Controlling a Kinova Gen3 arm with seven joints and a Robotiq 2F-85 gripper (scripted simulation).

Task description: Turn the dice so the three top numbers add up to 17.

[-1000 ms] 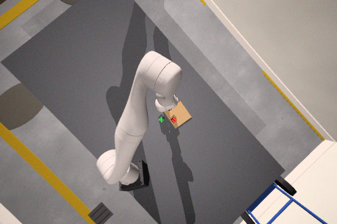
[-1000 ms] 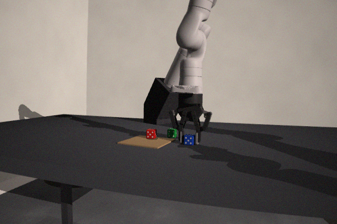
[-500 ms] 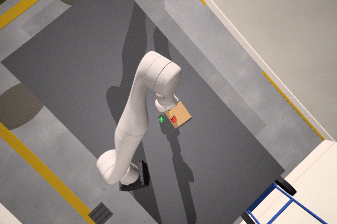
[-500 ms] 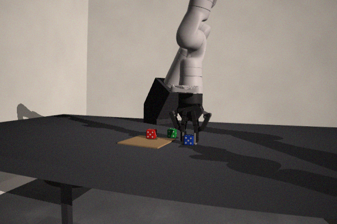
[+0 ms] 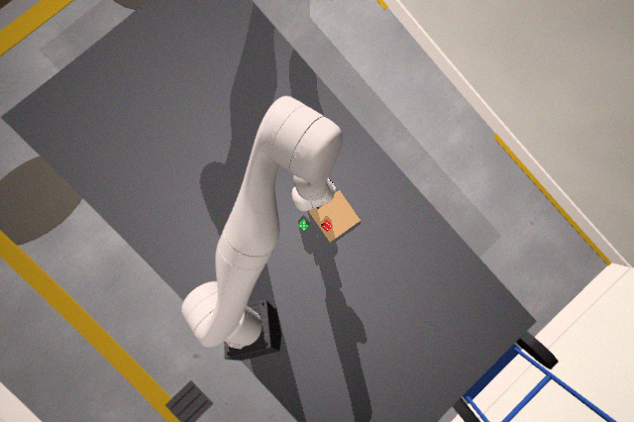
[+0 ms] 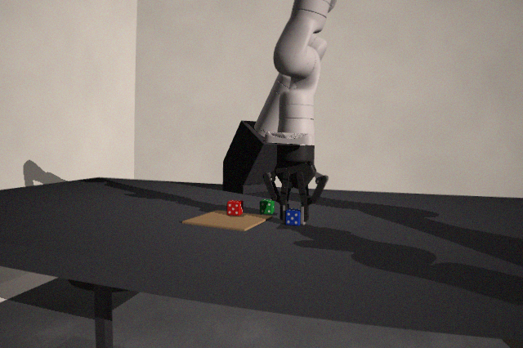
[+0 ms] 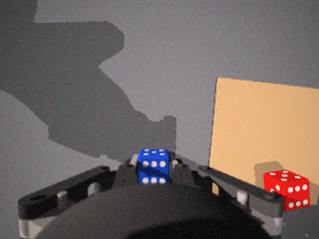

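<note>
Right now the blue die is right at my hand. Also, from my hand: red die 14 cm to the right, 3 cm behind; then green die 9 cm behind, 8 cm to the right; then tan mat 14 cm to the right, 2 cm below, 1 cm ahead.
</note>
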